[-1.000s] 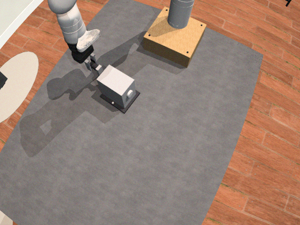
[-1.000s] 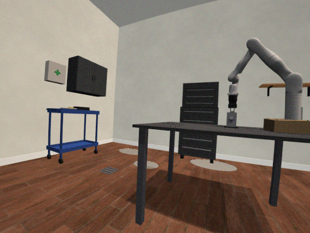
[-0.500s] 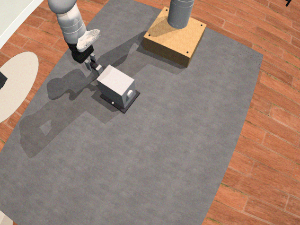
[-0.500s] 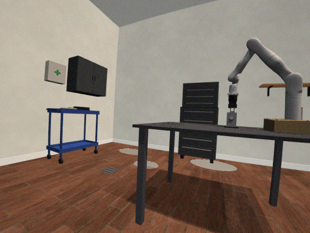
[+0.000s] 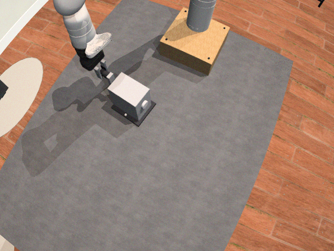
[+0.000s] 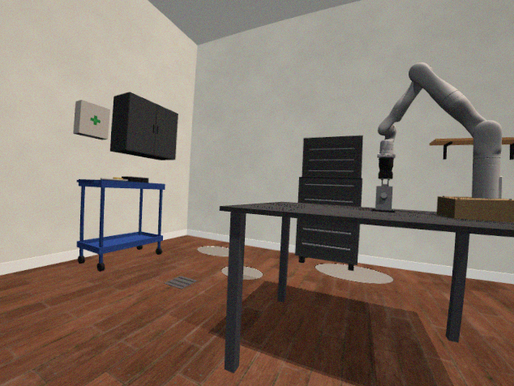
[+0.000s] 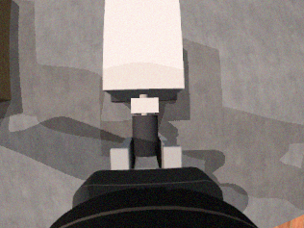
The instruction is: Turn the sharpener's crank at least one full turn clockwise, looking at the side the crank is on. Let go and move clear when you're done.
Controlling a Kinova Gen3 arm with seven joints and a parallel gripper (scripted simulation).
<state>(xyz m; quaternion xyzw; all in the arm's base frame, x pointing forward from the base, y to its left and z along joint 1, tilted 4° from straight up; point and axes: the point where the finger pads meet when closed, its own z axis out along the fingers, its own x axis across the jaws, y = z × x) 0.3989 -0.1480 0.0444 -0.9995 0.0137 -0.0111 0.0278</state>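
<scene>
The dark handle is 10 mm to the left of my hand.
</scene>
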